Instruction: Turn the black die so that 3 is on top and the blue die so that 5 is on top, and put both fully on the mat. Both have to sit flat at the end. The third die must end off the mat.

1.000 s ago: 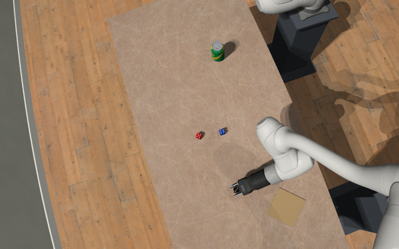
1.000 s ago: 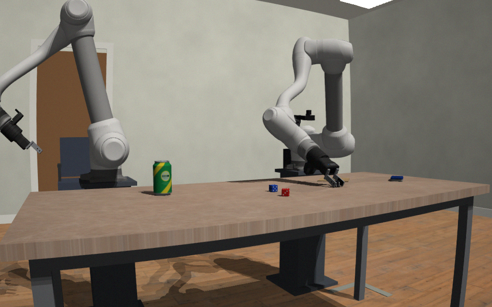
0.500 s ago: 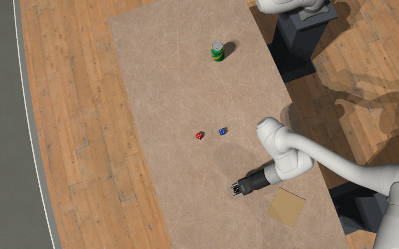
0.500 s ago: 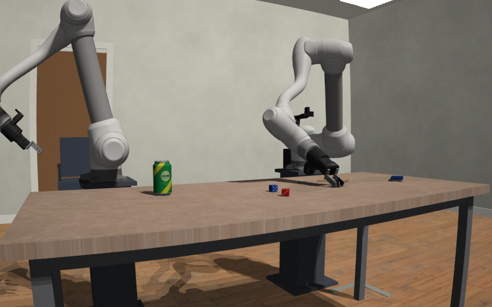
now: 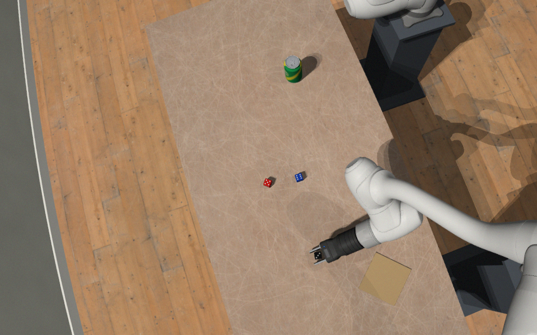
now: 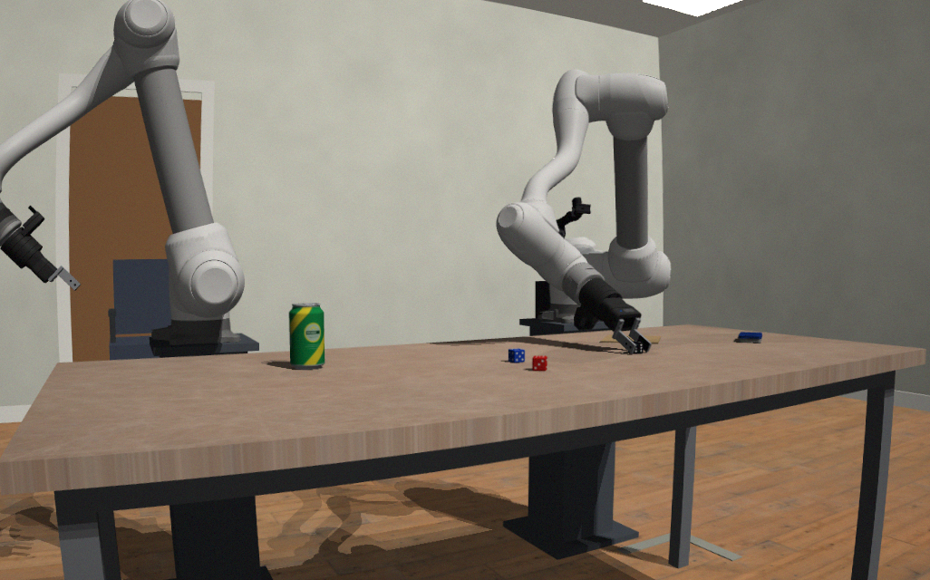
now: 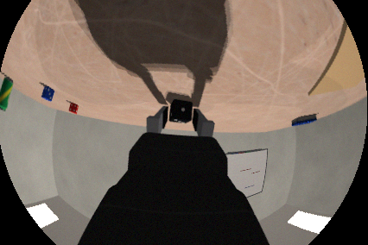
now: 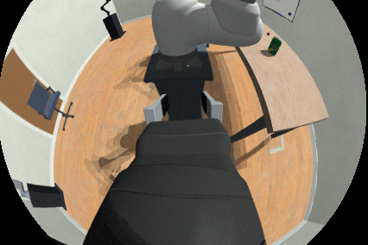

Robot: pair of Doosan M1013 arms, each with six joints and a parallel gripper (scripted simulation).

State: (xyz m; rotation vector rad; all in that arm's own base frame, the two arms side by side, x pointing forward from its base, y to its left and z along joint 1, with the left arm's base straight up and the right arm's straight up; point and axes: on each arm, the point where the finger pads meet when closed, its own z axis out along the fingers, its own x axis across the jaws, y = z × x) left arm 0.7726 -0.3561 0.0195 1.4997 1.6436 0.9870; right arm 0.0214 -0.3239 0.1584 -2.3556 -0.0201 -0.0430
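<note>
Right now my left hand is 10 mm above the black die. The rest, counted from my left hand: red die 80 mm ahead, 310 mm to the right, 10 mm below; then tan mat 190 mm behind, 160 mm to the left, 20 mm below; then blue die 40 mm behind, 290 mm to the right, 10 mm below.
</note>
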